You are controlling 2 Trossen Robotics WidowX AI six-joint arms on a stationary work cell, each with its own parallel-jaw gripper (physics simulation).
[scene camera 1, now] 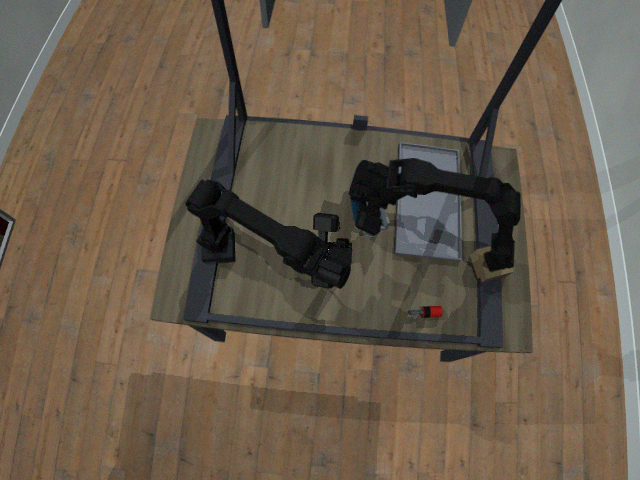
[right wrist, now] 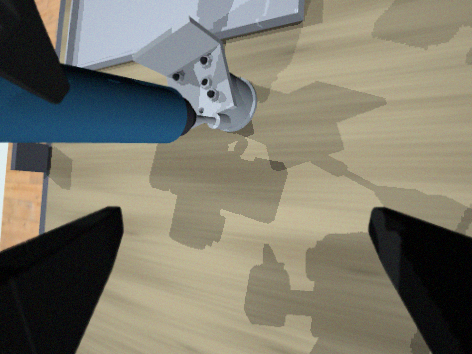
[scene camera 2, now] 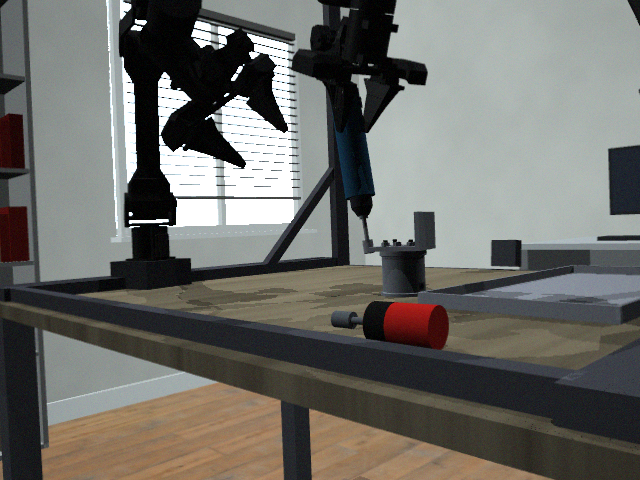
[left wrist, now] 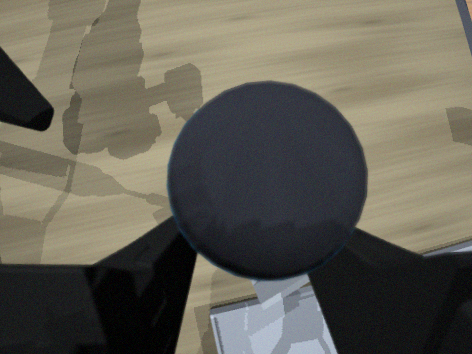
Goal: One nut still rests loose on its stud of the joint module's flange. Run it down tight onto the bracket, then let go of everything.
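Frame: origin at the left arm's base, x up, y right, z ahead, level; millimetres.
Where they show: left gripper, fingertip midpoint: [scene camera 1: 360, 205] [right wrist: 38, 92] [scene camera 2: 352, 132]; right gripper, fingertip midpoint: [right wrist: 248, 219] [scene camera 2: 266, 148] [left wrist: 11, 153]; left arm's base, origin of the base link: [scene camera 1: 495, 260]; right arm's base, origin of the base link: [scene camera 1: 216, 243] [scene camera 2: 150, 259].
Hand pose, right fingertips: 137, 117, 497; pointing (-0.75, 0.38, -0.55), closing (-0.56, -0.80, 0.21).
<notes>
Each offset is from my right fingertips to the centre of the thing, as dx, dy, dz.
My left gripper [scene camera 2: 354, 129] [left wrist: 246, 213] is shut on the blue nut driver {-25, +87, -89} [scene camera 2: 354, 160] [left wrist: 267, 180] [right wrist: 125, 110] and holds it tilted, socket down. In scene camera 2 the socket {-120, +83, -102} [scene camera 2: 367, 245] [right wrist: 214, 120] is at the left end of the grey bracket {-119, +98, -148} [scene camera 2: 424, 229] [right wrist: 175, 50], low by its plate; I cannot tell if they touch. The bracket lies on the joint module {-164, +98, -148} [scene camera 2: 403, 273] [right wrist: 246, 105]. Several dark stud ends show on it in the right wrist view; the driver hides part of that corner. Which nut is loose cannot be told. My right gripper [scene camera 2: 264, 148] [right wrist: 248, 219] is open and empty, above the table.
A red and black tool {-184, -212, -238} [scene camera 1: 432, 311] [scene camera 2: 413, 322] with a grey tip lies near the table's front edge. A shallow grey tray {-193, +157, -373} [scene camera 1: 428, 256] [scene camera 2: 522, 305] lies beside the joint module, partly under the left arm. Dark frame bars [scene camera 1: 330, 326] edge the table.
</notes>
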